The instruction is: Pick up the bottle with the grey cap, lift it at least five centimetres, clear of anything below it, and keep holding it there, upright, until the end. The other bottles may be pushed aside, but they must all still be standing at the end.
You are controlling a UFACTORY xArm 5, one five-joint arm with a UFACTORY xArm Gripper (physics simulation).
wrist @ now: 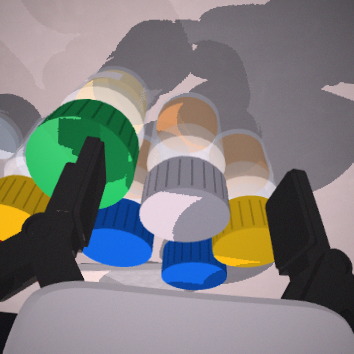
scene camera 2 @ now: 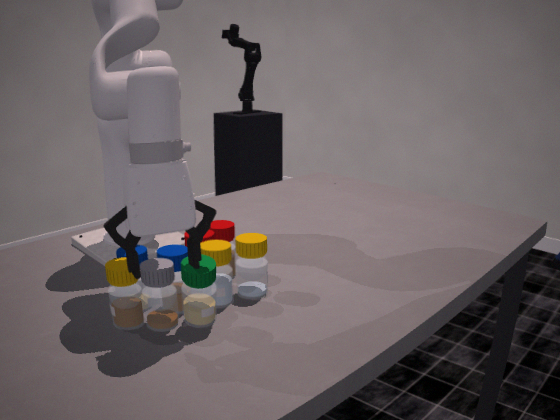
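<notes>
The grey-capped bottle stands upright in the front row, with orange-brown contents. A green-capped bottle stands on one side of it and a yellow-capped bottle on the other. My gripper is open and empty, pointing down at about cap height. In the wrist view, one finger overlaps the green cap and the other is beside the yellow cap, with the grey cap between the two fingers. Finger contact with the caps cannot be told.
Two blue-capped bottles stand close behind. Two more yellow-capped bottles and red-capped bottles stand further back and right. All visible bottles are upright on the table. The robot's base plate lies behind them.
</notes>
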